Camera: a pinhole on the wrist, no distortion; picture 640 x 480 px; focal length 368.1 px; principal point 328.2 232.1 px. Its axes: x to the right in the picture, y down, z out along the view. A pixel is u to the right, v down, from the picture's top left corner.
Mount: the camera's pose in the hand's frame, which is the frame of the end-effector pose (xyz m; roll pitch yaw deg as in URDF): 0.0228 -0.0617 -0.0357 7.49 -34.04 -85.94
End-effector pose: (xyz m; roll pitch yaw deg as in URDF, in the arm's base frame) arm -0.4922 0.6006 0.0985 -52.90 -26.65 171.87
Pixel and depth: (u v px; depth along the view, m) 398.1 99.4 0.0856
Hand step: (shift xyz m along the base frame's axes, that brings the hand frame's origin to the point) 0.0394 -0.0181 0.0358
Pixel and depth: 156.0 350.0 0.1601
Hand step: -0.0693 -0.0957 -0.0167
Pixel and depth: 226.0 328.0 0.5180
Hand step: -0.1599 -0.4566 -0.0542
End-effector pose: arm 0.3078 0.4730 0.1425 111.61 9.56 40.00
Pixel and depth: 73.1 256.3 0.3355
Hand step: 0.1545 -0.1586 0.2535
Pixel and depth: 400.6 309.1 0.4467
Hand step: 0.2919 -0.2878 -0.0372
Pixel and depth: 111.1 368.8 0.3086
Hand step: 0.2225 -0.1004 0.1917
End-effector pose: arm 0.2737 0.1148 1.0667 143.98 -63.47 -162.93
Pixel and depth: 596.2 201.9 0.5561
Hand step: -0.5428 0.1441 -0.3413
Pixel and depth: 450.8 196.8 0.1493
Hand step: -0.0983 0.0195 -0.0593
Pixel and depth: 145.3 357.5 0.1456
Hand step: -0.0380 0.0898 0.0428
